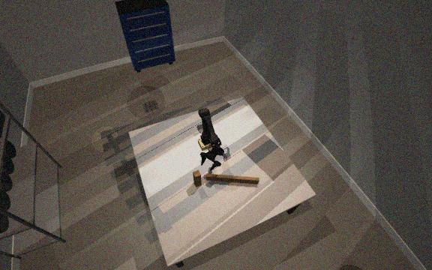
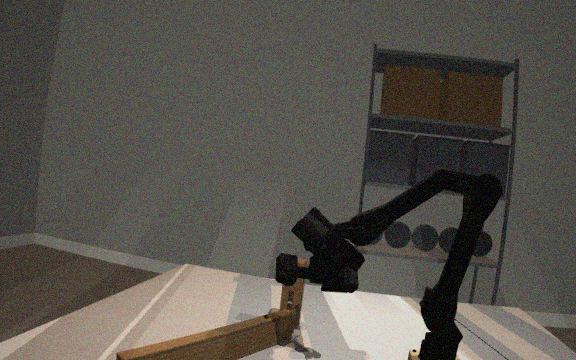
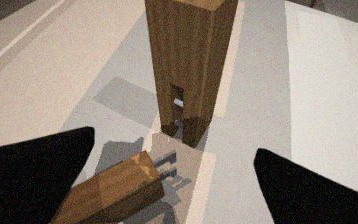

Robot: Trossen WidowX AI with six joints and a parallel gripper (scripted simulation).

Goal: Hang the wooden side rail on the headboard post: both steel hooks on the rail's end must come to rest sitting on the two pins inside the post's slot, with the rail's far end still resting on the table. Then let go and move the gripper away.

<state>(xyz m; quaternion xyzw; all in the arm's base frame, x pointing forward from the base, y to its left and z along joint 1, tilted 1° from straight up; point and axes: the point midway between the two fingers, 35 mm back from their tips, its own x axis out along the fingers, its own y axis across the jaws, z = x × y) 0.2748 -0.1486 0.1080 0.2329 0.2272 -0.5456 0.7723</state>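
The headboard post is 3 cm ahead of my gripper tip, 9 cm to the right of it and 5 cm below it.
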